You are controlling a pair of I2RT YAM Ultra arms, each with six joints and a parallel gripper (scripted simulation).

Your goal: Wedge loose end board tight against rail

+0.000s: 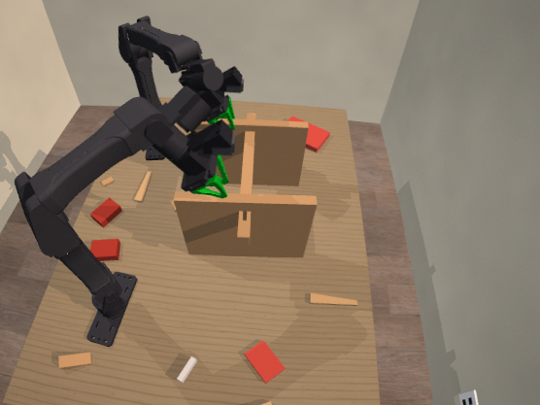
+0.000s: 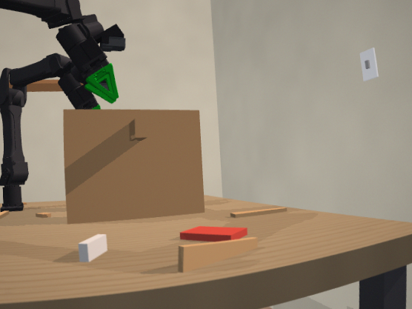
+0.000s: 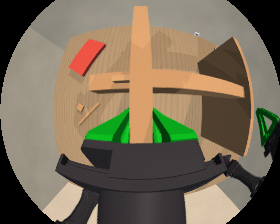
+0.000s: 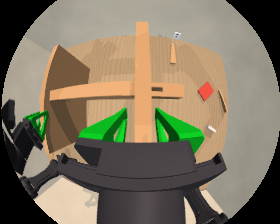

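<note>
The light wooden rail is 13 cm to the right of my left hand, 5 cm ahead of it and 4 cm below it. Round my left hand: white block: 60 cm to the right, 23 cm below, 8 cm behind.
</note>
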